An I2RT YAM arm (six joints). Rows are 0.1 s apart.
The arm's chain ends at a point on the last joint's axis. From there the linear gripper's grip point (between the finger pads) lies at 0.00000 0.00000 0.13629 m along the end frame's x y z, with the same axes.
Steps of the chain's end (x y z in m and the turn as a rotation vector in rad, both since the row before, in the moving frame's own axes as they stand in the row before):
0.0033, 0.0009, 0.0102, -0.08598, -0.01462, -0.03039
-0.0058, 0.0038, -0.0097, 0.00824, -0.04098, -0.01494
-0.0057, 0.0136, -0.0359, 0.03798, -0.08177, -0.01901
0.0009, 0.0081, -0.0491, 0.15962, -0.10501, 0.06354
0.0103, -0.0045, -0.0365, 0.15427, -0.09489, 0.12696
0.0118, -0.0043, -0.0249, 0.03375, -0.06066, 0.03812
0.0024, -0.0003, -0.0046, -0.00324, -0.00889, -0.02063
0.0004, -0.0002, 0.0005, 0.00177, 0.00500, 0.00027
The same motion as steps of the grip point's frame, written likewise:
0.0015, 0.0126, 0.0097, -0.08598, -0.01462, -0.03039
-0.0114, 0.0027, -0.0098, 0.00824, -0.04098, -0.01494
-0.0169, 0.0085, -0.0365, 0.03798, -0.08177, -0.01901
-0.0126, -0.0140, -0.0516, 0.15962, -0.10501, 0.06354
-0.0012, -0.0262, -0.0387, 0.15427, -0.09489, 0.12696
0.0036, -0.0091, -0.0252, 0.03375, -0.06066, 0.03812
0.0012, 0.0002, -0.0046, -0.00324, -0.00889, -0.02063
0.0011, -0.0004, 0.0005, 0.00177, 0.00500, 0.00027

